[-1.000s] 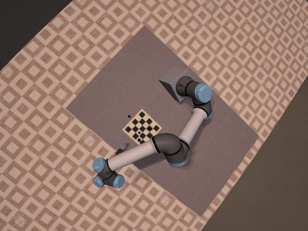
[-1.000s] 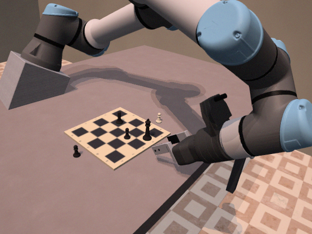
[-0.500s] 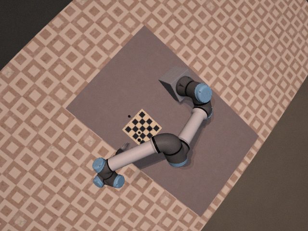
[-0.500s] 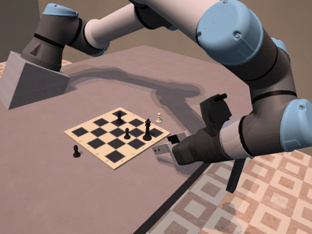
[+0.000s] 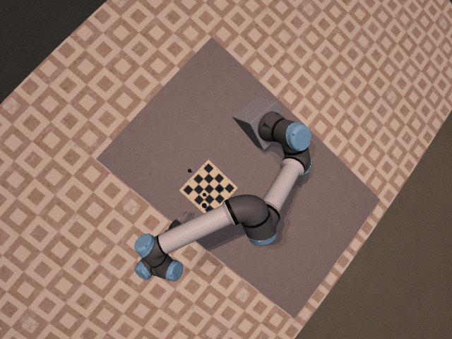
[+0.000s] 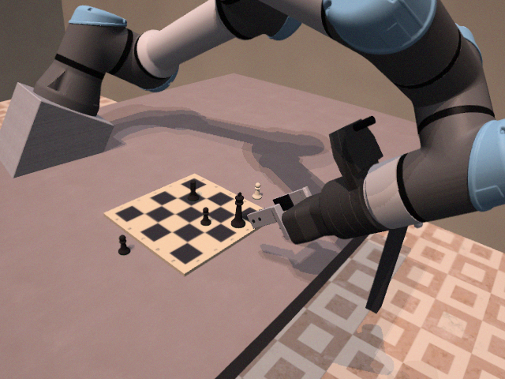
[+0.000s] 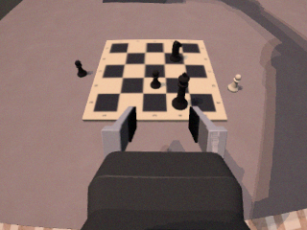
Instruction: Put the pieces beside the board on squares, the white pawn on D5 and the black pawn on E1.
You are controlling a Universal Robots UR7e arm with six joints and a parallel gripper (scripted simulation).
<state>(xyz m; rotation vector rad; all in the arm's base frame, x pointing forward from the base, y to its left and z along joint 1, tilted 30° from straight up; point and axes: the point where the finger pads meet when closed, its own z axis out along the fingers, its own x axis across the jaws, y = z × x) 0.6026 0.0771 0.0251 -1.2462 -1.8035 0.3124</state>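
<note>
The white pawn is 15 cm behind my hand, 12 cm to the left of it and 8 cm below it. Round my hand: chessboard: 17 cm behind, 9 cm below, 3 cm to the right; black king: 9 cm behind, 5 cm below, 2 cm to the left.
</note>
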